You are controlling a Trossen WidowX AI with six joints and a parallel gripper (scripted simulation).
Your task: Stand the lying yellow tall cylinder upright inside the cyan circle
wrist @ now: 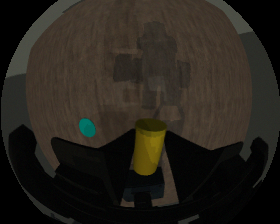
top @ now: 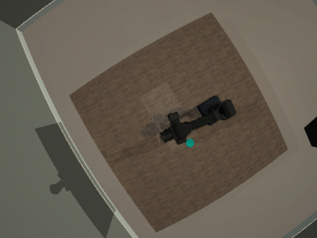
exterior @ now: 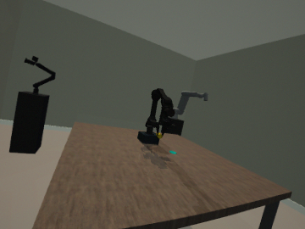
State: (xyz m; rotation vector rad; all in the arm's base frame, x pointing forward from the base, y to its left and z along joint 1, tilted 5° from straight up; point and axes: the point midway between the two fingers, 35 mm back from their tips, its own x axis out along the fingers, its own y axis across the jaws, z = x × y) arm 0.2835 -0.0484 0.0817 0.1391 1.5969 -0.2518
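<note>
My gripper tip is 20 mm past the yellow tall cylinder and 10 mm to the right of it. Also, from my gripper tip: cyan circle: 170 mm to the left, 130 mm below, 30 mm behind.
</note>
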